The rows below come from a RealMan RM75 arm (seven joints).
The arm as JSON. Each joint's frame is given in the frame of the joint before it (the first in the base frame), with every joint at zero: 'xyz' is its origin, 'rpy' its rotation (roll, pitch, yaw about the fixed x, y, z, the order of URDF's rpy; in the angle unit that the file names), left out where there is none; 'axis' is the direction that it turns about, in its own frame. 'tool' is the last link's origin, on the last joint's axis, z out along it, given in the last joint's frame.
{
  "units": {
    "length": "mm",
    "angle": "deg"
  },
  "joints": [
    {
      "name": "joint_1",
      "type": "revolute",
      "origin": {
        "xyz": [
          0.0,
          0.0,
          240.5
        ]
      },
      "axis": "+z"
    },
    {
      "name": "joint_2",
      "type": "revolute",
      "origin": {
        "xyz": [
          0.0,
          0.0,
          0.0
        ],
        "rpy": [
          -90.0,
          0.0,
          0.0
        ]
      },
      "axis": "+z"
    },
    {
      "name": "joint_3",
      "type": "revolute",
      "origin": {
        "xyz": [
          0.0,
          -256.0,
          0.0
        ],
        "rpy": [
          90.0,
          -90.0,
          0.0
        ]
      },
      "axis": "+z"
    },
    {
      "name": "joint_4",
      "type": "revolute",
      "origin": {
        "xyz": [
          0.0,
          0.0,
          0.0
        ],
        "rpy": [
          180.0,
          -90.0,
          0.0
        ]
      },
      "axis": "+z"
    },
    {
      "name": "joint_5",
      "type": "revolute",
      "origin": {
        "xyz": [
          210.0,
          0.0,
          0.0
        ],
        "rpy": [
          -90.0,
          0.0,
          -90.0
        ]
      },
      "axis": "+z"
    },
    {
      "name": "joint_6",
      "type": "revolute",
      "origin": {
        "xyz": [
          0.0,
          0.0,
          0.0
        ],
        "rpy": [
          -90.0,
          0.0,
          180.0
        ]
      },
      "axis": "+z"
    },
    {
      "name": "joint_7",
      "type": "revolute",
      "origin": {
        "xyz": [
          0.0,
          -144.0,
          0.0
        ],
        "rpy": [
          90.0,
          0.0,
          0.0
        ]
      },
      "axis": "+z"
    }
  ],
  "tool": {
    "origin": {
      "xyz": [
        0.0,
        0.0,
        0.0
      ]
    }
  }
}
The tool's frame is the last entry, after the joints.
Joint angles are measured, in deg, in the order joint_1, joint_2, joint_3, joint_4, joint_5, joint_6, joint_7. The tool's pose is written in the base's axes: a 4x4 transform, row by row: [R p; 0 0 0 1], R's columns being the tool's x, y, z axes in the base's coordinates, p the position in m. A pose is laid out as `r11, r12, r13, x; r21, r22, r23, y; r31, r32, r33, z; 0, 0, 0, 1`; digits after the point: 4 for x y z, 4 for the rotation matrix.
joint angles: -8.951 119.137 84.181 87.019 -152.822 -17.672 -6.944
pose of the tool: 0.6527, -0.7574, -0.0190, 0.2498; 0.1200, 0.0786, 0.9897, 0.3139; -0.7481, -0.6482, 0.1422, 0.1124; 0, 0, 0, 1
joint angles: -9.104 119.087 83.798 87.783 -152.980 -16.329 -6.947
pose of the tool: 0.6535, -0.7567, -0.0187, 0.2473; 0.1053, 0.0665, 0.9922, 0.3141; -0.7496, -0.6503, 0.1231, 0.1100; 0, 0, 0, 1
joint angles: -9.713 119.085 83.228 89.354 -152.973 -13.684 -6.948
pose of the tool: 0.6507, -0.7592, -0.0106, 0.2443; 0.0753, 0.0505, 0.9959, 0.3129; -0.7556, -0.6488, 0.0900, 0.1062; 0, 0, 0, 1
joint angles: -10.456 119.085 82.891 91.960 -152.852 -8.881 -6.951
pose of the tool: 0.6460, -0.7633, 0.0068, 0.2402; 0.0246, 0.0297, 0.9993, 0.3115; -0.7629, -0.6454, 0.0380, 0.1023; 0, 0, 0, 1
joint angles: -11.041 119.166 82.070 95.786 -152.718 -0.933 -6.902
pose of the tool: 0.6373, -0.7701, 0.0279, 0.2311; -0.0617, -0.0150, 0.9980, 0.3102; -0.7681, -0.6378, -0.0571, 0.0927; 0, 0, 0, 1
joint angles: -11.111 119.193 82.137 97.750 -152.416 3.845 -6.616
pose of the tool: 0.6275, -0.7773, 0.0447, 0.2276; -0.1128, -0.0340, 0.9930, 0.3096; -0.7704, -0.6282, -0.1090, 0.0889; 0, 0, 0, 1
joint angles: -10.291 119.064 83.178 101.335 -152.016 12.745 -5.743
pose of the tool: 0.6129, -0.7873, 0.0680, 0.2193; -0.1935, -0.0660, 0.9789, 0.3107; -0.7661, -0.6131, -0.1928, 0.0871; 0, 0, 0, 1
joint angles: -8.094 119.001 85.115 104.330 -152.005 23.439 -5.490
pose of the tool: 0.6131, -0.7832, 0.1035, 0.2118; -0.2908, -0.1020, 0.9513, 0.3138; -0.7345, -0.6134, -0.2903, 0.0846; 0, 0, 0, 1
